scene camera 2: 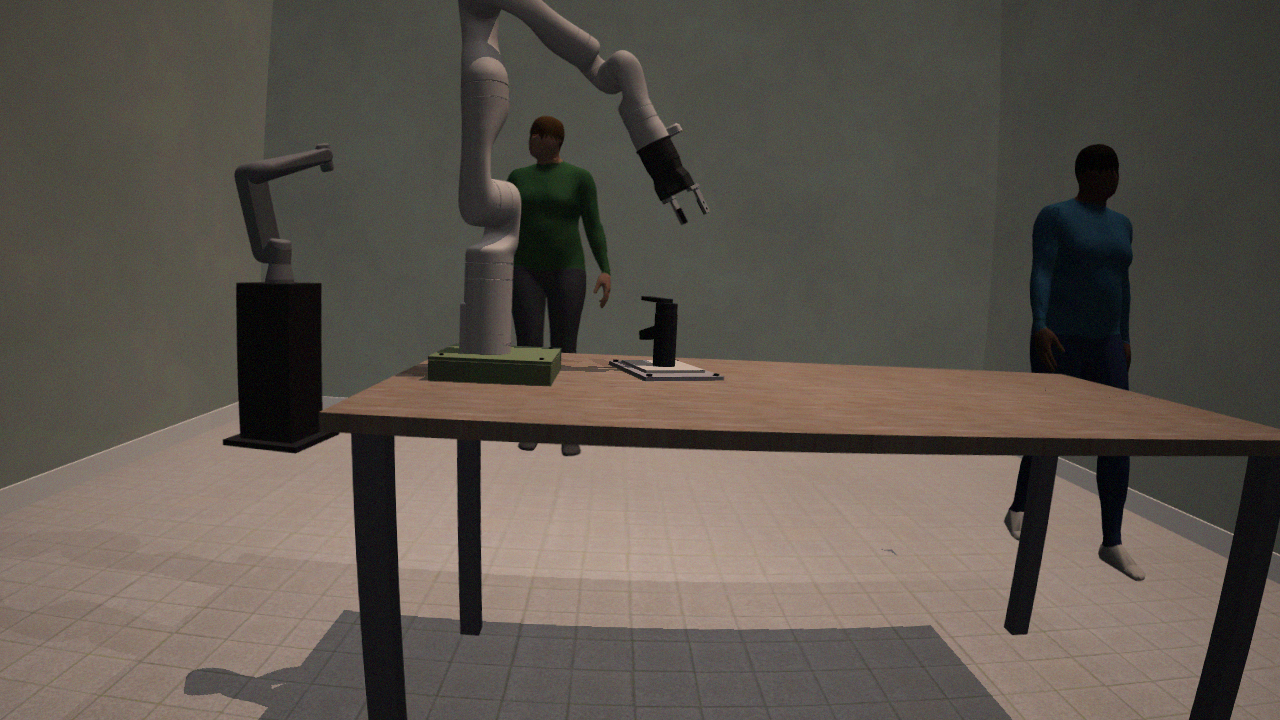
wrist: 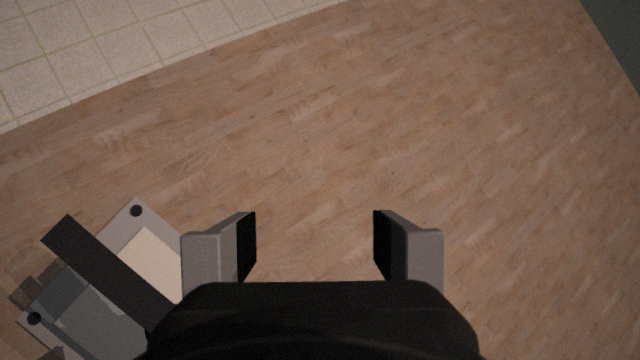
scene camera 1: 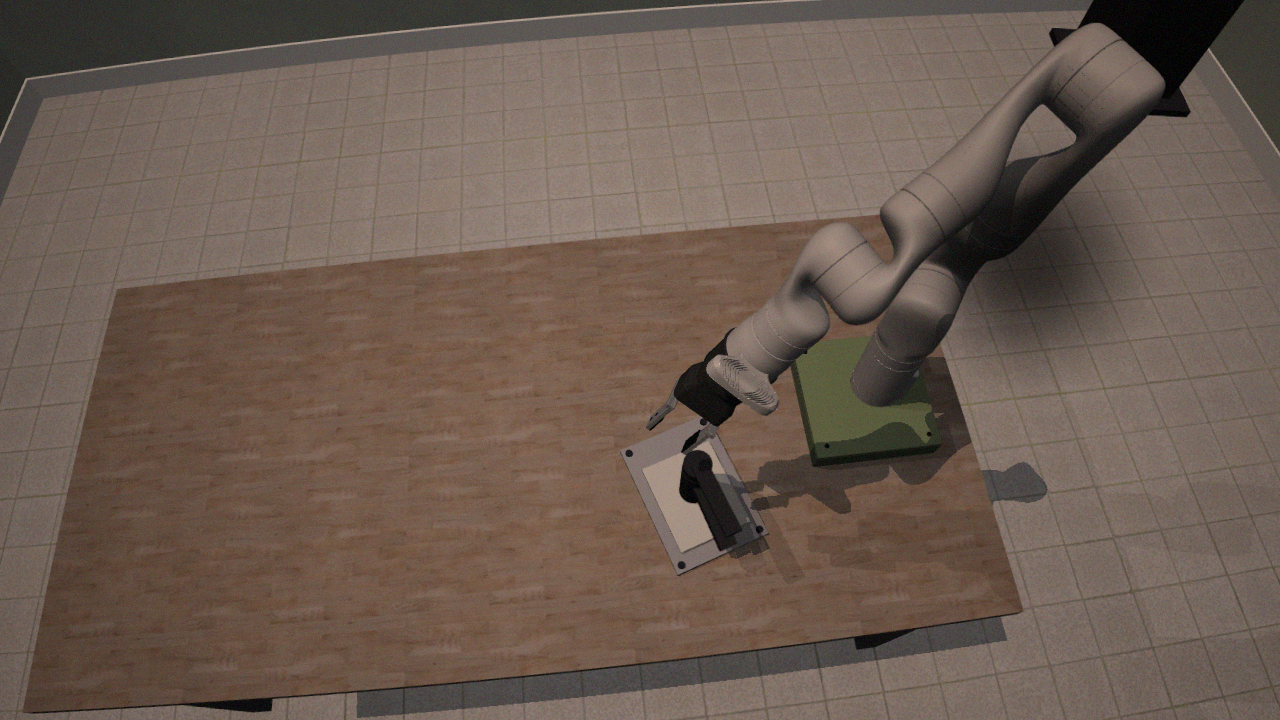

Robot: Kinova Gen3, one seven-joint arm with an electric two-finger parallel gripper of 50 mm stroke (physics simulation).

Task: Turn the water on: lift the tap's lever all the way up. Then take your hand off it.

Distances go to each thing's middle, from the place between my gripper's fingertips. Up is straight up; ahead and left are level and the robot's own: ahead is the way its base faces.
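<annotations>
My hand: 19 cm above the flat black lever [scene camera 1: 697, 465], 7 cm past it, 2 cm to the right of it. Grey base plate [scene camera 1: 669, 443]: 33 cm below my hand, 5 cm behind, 3 cm to the right.
</annotations>
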